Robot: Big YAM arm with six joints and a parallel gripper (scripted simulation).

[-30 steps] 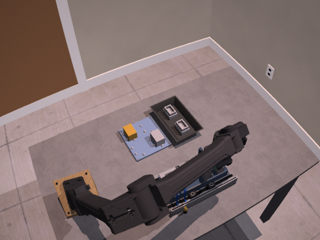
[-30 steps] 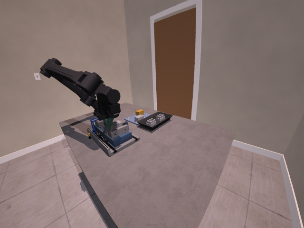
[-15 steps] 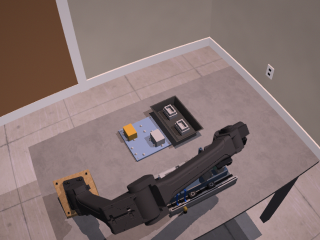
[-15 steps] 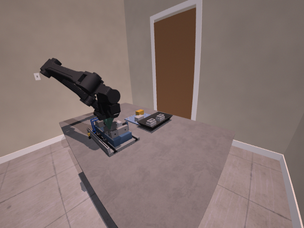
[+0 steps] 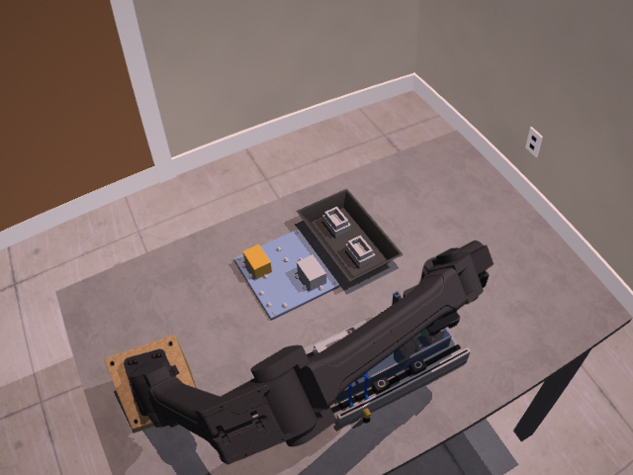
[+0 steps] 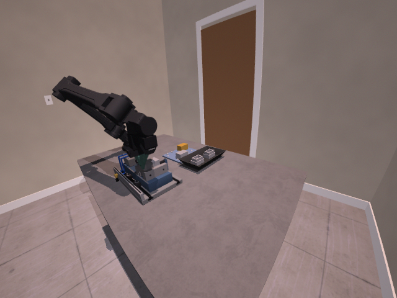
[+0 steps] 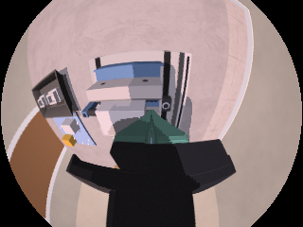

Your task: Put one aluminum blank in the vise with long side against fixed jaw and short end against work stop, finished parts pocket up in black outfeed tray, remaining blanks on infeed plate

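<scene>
Right now my hand is 70 mm above the gray rail, 60 mm to the left of it and 60 mm past it. Round my hand: yellow brass blank: 350 mm to the left, 240 mm behind, 80 mm below; blue vise: 70 mm behind, 60 mm below, 30 mm to the left.
</scene>
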